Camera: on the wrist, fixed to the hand. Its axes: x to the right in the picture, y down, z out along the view.
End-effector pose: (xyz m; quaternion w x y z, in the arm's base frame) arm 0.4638 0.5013 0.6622 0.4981 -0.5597 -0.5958 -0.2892
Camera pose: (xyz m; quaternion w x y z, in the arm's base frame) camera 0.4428 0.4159 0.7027 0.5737 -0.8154 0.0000 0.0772
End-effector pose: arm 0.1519 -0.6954 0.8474 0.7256 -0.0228 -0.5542 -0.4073
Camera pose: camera 0.1903 -0.7687 0.7971 0.8373 -0.4017 -0.3217 0.1845
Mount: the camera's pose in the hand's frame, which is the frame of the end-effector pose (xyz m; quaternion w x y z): 0.0022 -0.0463 -0.0850 0.7198 -0.0391 0.0628 0.6902
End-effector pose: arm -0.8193 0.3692 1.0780 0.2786 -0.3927 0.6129 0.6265
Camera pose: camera -0.7692 0.2894 1.0558 0.2857 -0.0901 -0.7052 -0.6426
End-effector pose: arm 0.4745 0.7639 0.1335 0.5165 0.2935 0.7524 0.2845
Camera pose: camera 0.3867 0.7241 0.1242 0.1396 0.6925 0.3603 0.6091
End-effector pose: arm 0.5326 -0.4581 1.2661 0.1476 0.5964 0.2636 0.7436
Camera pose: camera 0.4457 -0.4374 1.2289 0.4003 -0.5588 0.2417 -0.6849
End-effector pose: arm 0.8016 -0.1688 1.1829 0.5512 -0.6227 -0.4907 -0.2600
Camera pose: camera 0.7793 -0.2523 1.2266 0.5827 -0.7922 0.1214 0.1350
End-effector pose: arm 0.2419 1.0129 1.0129 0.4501 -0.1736 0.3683 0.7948
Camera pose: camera 0.2750 0.9661 0.9349 0.2545 -0.0617 -0.3821 -0.8862
